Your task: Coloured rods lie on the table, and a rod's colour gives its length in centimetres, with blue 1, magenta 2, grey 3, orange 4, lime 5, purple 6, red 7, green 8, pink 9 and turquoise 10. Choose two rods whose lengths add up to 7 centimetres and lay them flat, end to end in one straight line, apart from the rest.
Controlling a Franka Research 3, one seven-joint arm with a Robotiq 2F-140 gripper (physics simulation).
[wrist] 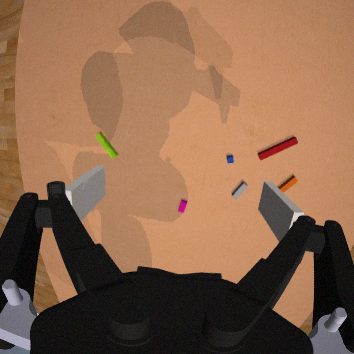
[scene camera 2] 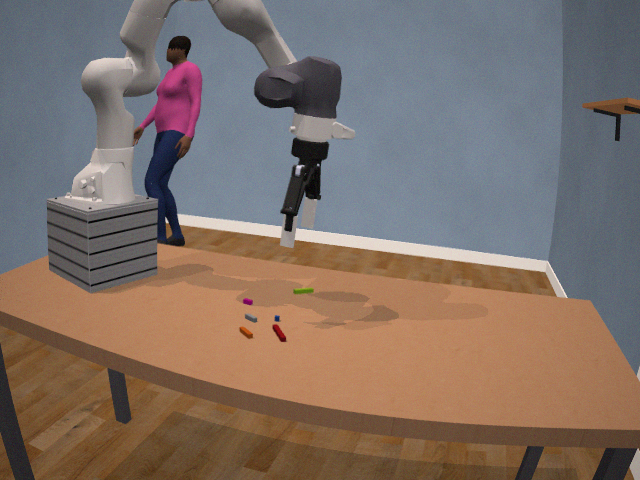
My gripper shows in the wrist view and in scene camera 2. One and the same spot on my gripper: (wrist: 125,309) is (scene camera 2: 317,169).
